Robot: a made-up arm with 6 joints.
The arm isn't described. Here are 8 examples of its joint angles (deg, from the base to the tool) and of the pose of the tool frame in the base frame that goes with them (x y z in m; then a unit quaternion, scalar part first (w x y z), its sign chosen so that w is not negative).
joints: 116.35 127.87 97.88 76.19 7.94 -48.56
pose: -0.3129 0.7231 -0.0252 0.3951 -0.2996 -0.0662 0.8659
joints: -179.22 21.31 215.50 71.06 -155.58 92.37
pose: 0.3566 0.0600 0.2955 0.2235 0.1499 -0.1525 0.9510
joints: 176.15 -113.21 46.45 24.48 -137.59 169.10
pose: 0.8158 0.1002 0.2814 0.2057 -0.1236 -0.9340 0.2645
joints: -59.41 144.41 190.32 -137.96 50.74 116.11
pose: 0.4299 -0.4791 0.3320 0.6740 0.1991 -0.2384 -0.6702
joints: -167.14 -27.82 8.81 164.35 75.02 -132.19
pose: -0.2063 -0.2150 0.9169 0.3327 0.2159 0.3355 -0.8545
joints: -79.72 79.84 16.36 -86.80 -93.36 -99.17
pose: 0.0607 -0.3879 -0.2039 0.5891 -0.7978 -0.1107 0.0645
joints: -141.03 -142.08 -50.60 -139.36 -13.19 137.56
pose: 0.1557 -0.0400 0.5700 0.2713 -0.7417 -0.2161 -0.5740
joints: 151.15 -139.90 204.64 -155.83 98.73 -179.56
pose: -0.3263 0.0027 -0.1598 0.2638 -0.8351 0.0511 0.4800
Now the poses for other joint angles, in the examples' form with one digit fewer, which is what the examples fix.
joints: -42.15 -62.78 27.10 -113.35 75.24 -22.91
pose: -0.045 0.132 0.958 0.012 -0.587 0.776 -0.232
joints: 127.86 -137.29 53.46 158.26 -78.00 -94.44
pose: 0.317 -0.665 -0.103 0.134 0.797 0.215 -0.548
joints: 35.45 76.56 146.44 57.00 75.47 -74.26
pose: 0.341 0.129 0.905 0.313 -0.012 -0.691 0.651
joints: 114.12 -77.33 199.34 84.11 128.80 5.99
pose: 0.047 -0.063 -0.147 0.150 -0.350 0.049 -0.923
